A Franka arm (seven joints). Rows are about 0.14 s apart.
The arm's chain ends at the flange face. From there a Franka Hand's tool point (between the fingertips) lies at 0.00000 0.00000 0.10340 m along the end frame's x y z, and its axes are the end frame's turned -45 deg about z.
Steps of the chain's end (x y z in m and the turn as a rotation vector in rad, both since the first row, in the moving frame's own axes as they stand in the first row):
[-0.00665 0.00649 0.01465 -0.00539 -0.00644 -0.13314]
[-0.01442 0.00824 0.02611 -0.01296 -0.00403 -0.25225]
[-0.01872 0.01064 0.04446 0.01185 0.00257 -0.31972]
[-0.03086 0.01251 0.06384 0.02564 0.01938 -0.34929]
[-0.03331 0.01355 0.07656 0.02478 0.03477 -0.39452]
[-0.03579 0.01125 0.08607 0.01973 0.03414 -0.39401]
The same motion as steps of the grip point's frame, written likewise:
[-0.01016 -0.00013 0.01465 0.00074 -0.00837 -0.13314]
[-0.01717 -0.00357 0.02610 -0.00631 -0.01201 -0.25225]
[-0.01983 -0.00655 0.04445 0.00656 0.01020 -0.31972]
[-0.02752 -0.01399 0.06379 0.00443 0.03183 -0.34929]
[-0.02875 -0.01411 0.07647 -0.00706 0.04211 -0.39452]
[-0.02922 -0.01709 0.08599 -0.01019 0.03809 -0.39401]

